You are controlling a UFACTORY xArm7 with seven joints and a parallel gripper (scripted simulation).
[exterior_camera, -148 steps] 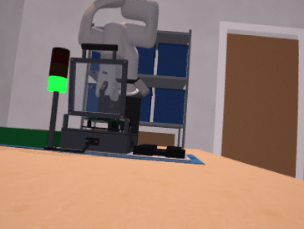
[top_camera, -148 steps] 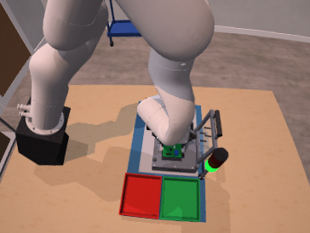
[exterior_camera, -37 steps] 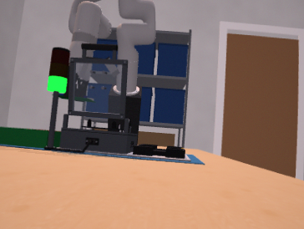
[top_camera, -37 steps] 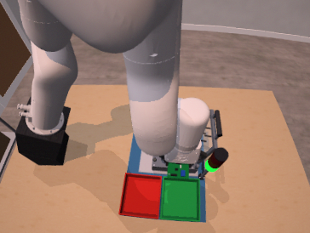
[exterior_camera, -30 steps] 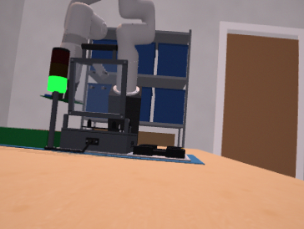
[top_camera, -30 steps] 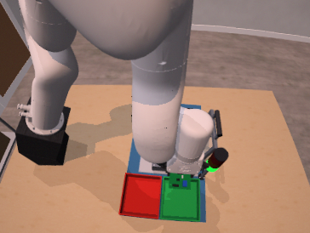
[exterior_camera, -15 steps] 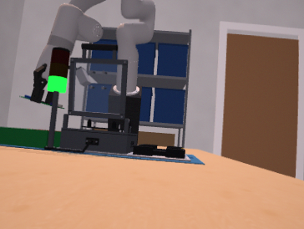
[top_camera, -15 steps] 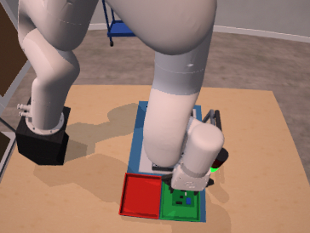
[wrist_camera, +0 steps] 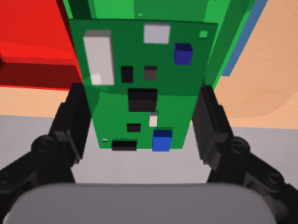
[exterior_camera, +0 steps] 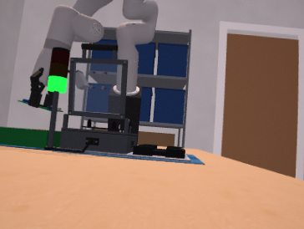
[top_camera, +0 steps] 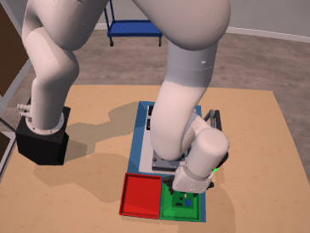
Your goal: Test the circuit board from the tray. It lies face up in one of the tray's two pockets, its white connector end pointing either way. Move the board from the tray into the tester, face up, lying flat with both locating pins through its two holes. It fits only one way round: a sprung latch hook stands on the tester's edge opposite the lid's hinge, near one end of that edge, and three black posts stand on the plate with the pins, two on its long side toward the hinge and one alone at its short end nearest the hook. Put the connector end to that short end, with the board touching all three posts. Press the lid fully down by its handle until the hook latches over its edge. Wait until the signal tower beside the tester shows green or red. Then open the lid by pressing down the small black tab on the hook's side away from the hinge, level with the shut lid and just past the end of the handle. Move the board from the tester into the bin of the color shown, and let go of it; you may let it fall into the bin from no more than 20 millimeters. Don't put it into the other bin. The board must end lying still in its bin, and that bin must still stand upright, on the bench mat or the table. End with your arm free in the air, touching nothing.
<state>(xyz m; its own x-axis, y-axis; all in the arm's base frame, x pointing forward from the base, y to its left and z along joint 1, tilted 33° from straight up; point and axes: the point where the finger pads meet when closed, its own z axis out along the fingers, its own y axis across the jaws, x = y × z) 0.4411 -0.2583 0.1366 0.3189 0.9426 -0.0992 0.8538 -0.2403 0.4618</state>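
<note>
Now: the green bin 11 cm below my hand and 1 cm to the right of it. Also, from my hand: red bin (15 cm behind, 11 cm below, 2 cm to the left); tester's plate (20 cm to the left, 6 cm below, 1 cm ahead); green circuit board (1 cm below).
</note>
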